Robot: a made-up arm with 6 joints. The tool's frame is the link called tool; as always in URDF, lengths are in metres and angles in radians. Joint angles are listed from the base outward.
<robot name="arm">
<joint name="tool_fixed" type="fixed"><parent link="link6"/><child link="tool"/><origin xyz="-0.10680 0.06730 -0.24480"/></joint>
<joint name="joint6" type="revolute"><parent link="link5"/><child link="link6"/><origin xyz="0.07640 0.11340 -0.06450"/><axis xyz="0 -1 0"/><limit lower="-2.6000" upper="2.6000"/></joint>
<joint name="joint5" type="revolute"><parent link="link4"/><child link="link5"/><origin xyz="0.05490 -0.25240 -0.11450"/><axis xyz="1 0 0"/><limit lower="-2.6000" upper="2.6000"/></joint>
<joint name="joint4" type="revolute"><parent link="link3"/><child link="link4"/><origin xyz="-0.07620 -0.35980 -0.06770"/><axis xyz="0 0 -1"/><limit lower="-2.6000" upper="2.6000"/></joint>
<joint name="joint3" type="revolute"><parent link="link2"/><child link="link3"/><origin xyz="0.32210 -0.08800 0.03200"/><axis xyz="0 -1 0"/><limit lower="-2.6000" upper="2.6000"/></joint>
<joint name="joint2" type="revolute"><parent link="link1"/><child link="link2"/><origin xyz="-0.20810 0.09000 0.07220"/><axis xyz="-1 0 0"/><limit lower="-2.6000" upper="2.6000"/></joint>
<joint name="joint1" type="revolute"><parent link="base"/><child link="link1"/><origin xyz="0.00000 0.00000 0.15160"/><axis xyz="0 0 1"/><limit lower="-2.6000" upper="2.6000"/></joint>
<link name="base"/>
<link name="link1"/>
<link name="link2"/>
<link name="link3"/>
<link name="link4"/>
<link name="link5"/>
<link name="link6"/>
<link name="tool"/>
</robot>
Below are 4 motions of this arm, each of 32 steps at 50 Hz.
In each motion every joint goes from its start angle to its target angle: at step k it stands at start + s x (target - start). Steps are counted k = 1, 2, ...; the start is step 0. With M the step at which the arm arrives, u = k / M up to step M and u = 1 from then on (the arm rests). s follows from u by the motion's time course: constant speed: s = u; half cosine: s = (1 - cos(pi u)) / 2; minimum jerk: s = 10 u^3 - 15 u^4 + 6 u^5.
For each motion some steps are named. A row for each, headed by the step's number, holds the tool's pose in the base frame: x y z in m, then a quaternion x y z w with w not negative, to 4 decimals.
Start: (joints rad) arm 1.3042 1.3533 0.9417 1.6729 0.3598 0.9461
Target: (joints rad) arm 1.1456 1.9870 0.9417 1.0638 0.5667 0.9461
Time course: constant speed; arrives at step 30
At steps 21, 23, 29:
21: 0.0513 0.4434 0.9217 0.3830 -0.8186 0.3847 0.1877
23: 0.0209 0.4610 0.9107 0.3649 -0.8136 0.4171 0.1761
29: -0.0605 0.5130 0.8635 0.3042 -0.7910 0.5105 0.1455

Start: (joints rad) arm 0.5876 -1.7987 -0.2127 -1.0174 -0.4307 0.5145
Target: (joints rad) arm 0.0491 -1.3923 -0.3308 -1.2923 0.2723 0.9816
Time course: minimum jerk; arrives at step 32
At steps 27, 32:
27: -0.0429 0.4188 -0.0223 0.8498 -0.3760 0.2100 0.3039
32: -0.0399 0.4083 -0.0199 0.8520 -0.3745 0.2069 0.3017

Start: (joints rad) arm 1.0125 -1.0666 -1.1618 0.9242 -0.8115 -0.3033
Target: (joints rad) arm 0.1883 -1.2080 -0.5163 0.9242 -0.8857 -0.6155
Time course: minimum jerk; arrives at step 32
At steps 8, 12, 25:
8: -0.0494 -0.5741 -0.2458 -0.4533 0.5606 0.4237 0.5484
12: -0.1811 -0.5137 -0.2731 -0.3857 0.6081 0.3588 0.5939
25: -0.4359 -0.0777 -0.3463 -0.0767 0.7234 0.0865 0.6806

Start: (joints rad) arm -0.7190 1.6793 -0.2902 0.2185 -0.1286 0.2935
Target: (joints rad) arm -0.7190 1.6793 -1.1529 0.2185 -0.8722 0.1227
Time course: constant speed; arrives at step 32
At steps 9, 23, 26, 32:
9: -0.3195 -0.0704 0.9189 -0.7683 0.3731 -0.3090 0.4184
23: -0.3216 0.1892 1.0102 -0.7003 0.5912 -0.3273 0.2302
26: -0.3027 0.2430 1.0277 -0.6764 0.6340 -0.3230 0.1904
32: -0.2461 0.3414 1.0605 -0.6198 0.7138 -0.3057 0.1132

